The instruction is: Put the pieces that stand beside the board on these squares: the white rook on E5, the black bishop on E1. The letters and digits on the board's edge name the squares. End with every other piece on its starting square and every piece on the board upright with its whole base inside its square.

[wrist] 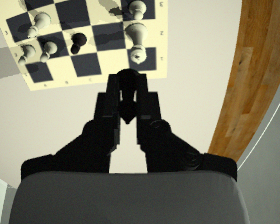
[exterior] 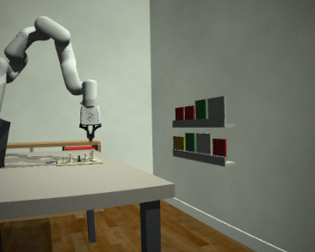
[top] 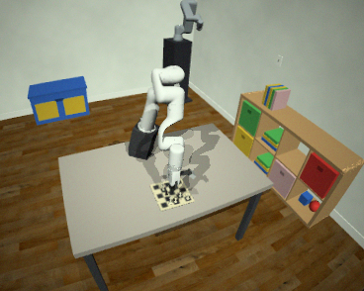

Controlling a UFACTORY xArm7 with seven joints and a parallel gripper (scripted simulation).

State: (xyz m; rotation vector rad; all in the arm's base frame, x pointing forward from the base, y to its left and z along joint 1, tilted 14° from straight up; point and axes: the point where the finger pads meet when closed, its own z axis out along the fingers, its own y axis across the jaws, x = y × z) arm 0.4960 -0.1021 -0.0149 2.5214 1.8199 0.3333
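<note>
Now: the black pawn 120 mm below my hand and 60 mm behind it. From my hand the other things lie so: white rook: 120 mm below, 100 mm to the left, 30 mm ahead; chessboard: 130 mm below, 60 mm behind, 40 mm to the left; black bishop: 10 mm below.
</note>
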